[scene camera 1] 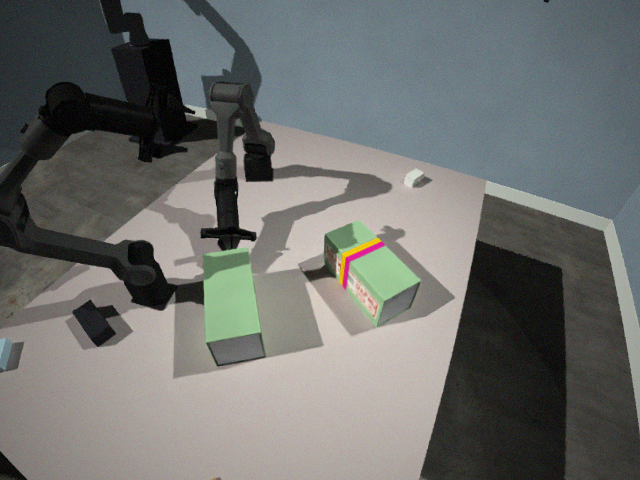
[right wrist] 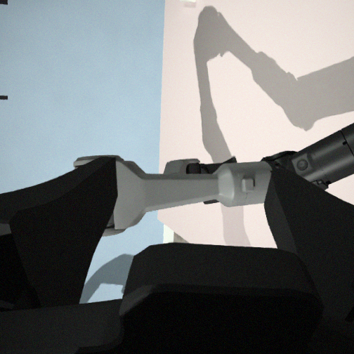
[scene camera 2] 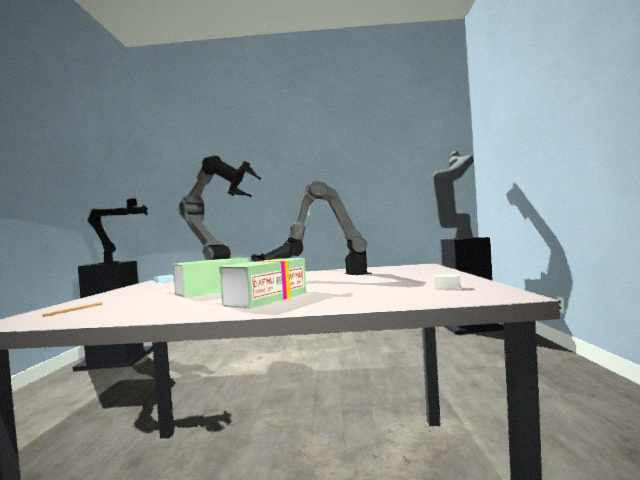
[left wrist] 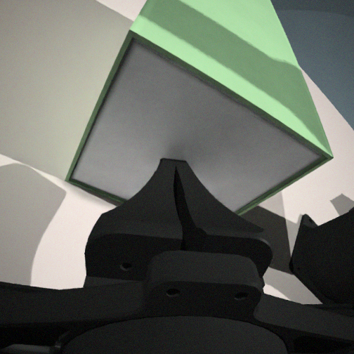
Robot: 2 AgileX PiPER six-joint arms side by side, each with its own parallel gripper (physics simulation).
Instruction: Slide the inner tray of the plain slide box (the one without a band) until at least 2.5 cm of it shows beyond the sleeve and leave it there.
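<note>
The plain green slide box point(scene camera 1: 231, 299) point(scene camera 2: 206, 276) point(left wrist: 220, 55) lies on the table. Its grey tray end point(left wrist: 190, 105) sits about flush inside the sleeve rim in the left wrist view; the opposite grey tray end point(scene camera 1: 237, 349) point(scene camera 2: 178, 279) also looks flush. My left gripper point(scene camera 1: 229, 244) point(scene camera 2: 254, 257) point(left wrist: 171, 175) is shut and empty. Its fingertips are at the lower middle of the grey end, seemingly touching it. The banded green box point(scene camera 1: 377, 268) point(scene camera 2: 263, 284) has a yellow and magenta band and stands apart. My right gripper point(scene camera 1: 189, 130) point(scene camera 2: 255, 187) is open and empty, high above the table.
A white block point(scene camera 1: 413, 178) point(scene camera 2: 447, 282) lies at the back right in scene camera 1. A dark block point(scene camera 1: 94, 323) and a light blue block point(scene camera 1: 4, 354) point(scene camera 2: 164, 279) lie to the left. An orange stick point(scene camera 2: 72, 309) lies near the table's left edge in scene camera 2.
</note>
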